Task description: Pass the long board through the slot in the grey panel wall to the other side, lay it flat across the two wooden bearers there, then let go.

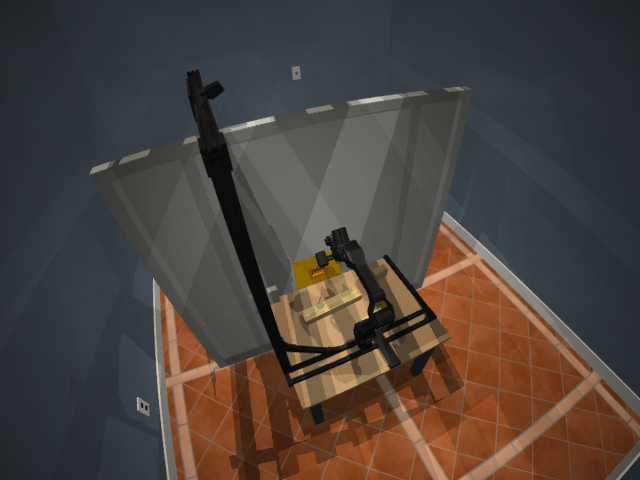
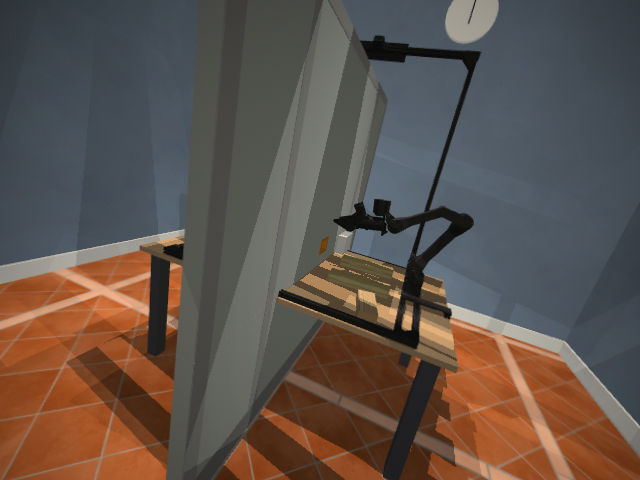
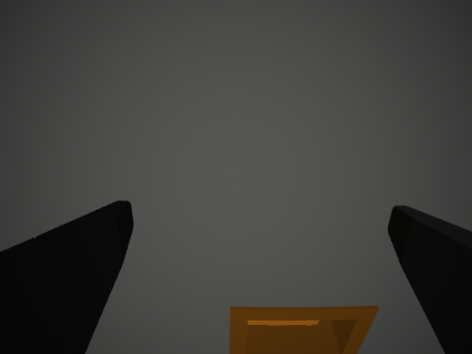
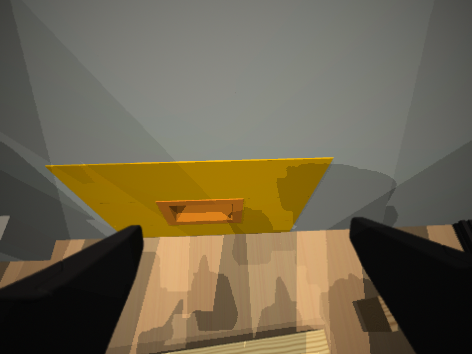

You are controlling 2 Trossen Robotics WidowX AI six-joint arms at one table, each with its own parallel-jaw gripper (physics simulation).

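Where they show: left gripper, between the fingertips: point(image 2: 336, 219) point(image 3: 263, 216); right gripper, between the fingertips: point(image 1: 332, 253) point(image 4: 248, 231); left arm's base, origin of its link: point(image 2: 411, 292); right arm's base, origin of its link: point(image 1: 364, 343).
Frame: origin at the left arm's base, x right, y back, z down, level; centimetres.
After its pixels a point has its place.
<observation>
The long pale board point(image 1: 330, 305) {x 5.8, y -67.0, z -2.1 cm} point(image 4: 280, 345) {x -5.0, y -63.2, z -2.0 cm} lies on the table, apart from the grey panel wall point(image 1: 330, 175) {x -4.8, y -48.3, z -61.2 cm} point(image 2: 258, 206) {x -58.8, y -43.2, z -31.8 cm} point(image 3: 250, 125) {x -0.4, y -43.2, z -23.5 cm} point(image 4: 235, 90) {x 0.0, y -48.3, z -26.8 cm}. An orange frame point(image 1: 310, 274) {x 8.4, y -48.4, z -6.8 cm} point(image 2: 324, 245) {x 7.5, y -44.0, z -6.3 cm} point(image 3: 239, 332) {x -0.5, y -43.1, z -8.4 cm} point(image 4: 238, 212) {x -0.7, y -48.5, z -7.2 cm} surrounds the slot low in the wall. My right gripper point(image 1: 339, 232) point(image 4: 248, 231) {x -0.1, y -57.7, z -27.7 cm} is open and empty, raised above the table and pointing towards the wall. On the other side, the wooden bearers point(image 2: 366, 265) {x 11.7, y -22.4, z -1.5 cm} point(image 2: 358, 281) {x -11.3, y -21.2, z -1.8 cm} lie side by side. My left gripper point(image 2: 337, 221) {x -0.1, y -38.9, z -22.0 cm} point(image 3: 263, 216) {x -0.1, y -38.9, z -22.0 cm} is open and empty, above and near the slot, facing the wall.
A yellow plate point(image 1: 302, 268) {x 12.0, y -48.3, z -13.4 cm} point(image 4: 125, 185) {x 10.8, y -48.4, z -15.0 cm} surrounds the slot on the board's side. Small wooden blocks point(image 1: 379, 271) {x -25.5, y -60.4, z -4.4 cm} point(image 2: 367, 303) point(image 4: 372, 315) {x -17.2, y -60.7, z -1.2 cm} lie on the tables point(image 1: 356, 379) point(image 2: 439, 335). Black frame bars point(image 1: 240, 248) {x 36.8, y -89.3, z -75.8 cm} point(image 2: 444, 144) {x 34.0, y -3.7, z -63.6 cm} rise beside the arms. A white piece point(image 2: 343, 242) {x 27.0, y -39.4, z -4.9 cm} stands against the wall.
</observation>
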